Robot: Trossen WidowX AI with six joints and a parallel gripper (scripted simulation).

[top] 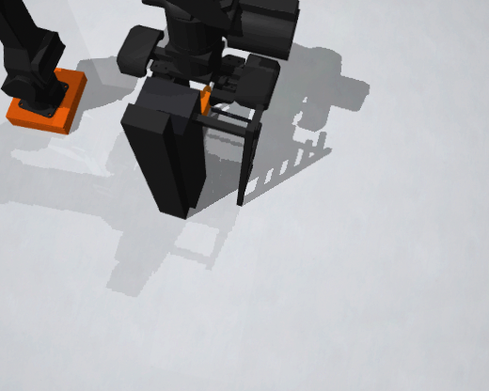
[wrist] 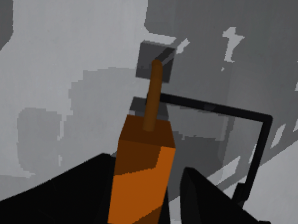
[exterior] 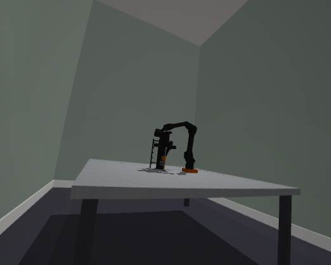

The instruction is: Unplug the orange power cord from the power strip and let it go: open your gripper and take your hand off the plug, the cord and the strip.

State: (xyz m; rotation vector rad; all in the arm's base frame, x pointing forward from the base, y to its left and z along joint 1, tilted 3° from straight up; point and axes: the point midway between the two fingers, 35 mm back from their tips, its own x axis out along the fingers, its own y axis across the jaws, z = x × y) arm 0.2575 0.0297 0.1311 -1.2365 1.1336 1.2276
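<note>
Now: gripper tip 30 mm to the left of the orange plug and 10 mm above it. The rest, counted from my gripper tip: tall black block (130 mm to the right, 40 mm above).
</note>
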